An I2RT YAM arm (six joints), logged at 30 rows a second.
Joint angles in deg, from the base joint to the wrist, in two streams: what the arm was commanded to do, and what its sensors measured. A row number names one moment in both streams.
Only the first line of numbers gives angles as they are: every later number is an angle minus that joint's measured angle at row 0.
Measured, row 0:
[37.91 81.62 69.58 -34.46 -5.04 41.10]
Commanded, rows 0 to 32:
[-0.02 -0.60 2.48 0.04 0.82 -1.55]
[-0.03 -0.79 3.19 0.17 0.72 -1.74]
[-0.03 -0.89 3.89 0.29 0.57 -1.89]
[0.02 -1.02 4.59 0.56 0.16 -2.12]
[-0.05 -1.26 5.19 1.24 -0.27 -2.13]
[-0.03 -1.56 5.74 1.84 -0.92 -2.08]
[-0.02 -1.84 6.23 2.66 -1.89 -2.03]
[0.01 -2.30 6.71 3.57 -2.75 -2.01]
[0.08 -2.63 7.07 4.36 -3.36 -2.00]
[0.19 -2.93 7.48 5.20 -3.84 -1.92]
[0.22 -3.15 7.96 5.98 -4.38 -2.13]
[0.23 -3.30 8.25 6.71 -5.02 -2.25]
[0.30 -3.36 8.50 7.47 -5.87 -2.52]
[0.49 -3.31 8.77 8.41 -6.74 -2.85]
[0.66 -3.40 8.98 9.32 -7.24 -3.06]
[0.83 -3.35 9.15 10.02 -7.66 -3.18]
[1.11 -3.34 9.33 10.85 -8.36 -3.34]
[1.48 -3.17 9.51 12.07 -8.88 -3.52]
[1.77 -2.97 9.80 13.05 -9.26 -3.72]
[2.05 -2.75 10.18 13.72 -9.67 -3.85]
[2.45 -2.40 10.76 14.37 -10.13 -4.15]
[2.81 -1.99 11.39 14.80 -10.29 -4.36]
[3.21 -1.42 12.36 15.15 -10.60 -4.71]
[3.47 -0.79 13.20 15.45 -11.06 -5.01]
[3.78 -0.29 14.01 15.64 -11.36 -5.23]
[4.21 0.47 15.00 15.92 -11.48 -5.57]
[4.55 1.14 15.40 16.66 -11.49 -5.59]
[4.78 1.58 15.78 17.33 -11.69 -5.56]
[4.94 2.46 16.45 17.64 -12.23 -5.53]
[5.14 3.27 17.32 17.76 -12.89 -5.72]
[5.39 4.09 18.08 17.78 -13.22 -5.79]
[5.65 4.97 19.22 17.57 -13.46 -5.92]
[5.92 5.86 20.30 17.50 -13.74 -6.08]
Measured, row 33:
[5.38 4.57 18.21 13.60 -12.00 -5.09]
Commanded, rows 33 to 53:
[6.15 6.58 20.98 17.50 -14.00 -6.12]
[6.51 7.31 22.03 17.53 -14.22 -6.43]
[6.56 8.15 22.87 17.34 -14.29 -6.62]
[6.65 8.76 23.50 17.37 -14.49 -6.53]
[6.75 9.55 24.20 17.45 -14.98 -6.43]
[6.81 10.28 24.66 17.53 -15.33 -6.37]
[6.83 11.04 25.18 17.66 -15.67 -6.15]
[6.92 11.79 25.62 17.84 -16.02 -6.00]
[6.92 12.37 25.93 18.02 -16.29 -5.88]
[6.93 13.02 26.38 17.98 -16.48 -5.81]
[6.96 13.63 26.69 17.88 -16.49 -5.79]
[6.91 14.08 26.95 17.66 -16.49 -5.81]
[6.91 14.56 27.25 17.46 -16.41 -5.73]
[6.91 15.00 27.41 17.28 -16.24 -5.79]
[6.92 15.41 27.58 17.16 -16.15 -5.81]
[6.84 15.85 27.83 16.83 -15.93 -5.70]
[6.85 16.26 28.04 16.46 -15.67 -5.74]
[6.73 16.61 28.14 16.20 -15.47 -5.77]
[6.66 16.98 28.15 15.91 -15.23 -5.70]
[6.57 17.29 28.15 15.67 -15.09 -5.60]
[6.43 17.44 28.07 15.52 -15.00 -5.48]
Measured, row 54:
[6.65 17.23 27.56 13.93 -15.71 -5.92]
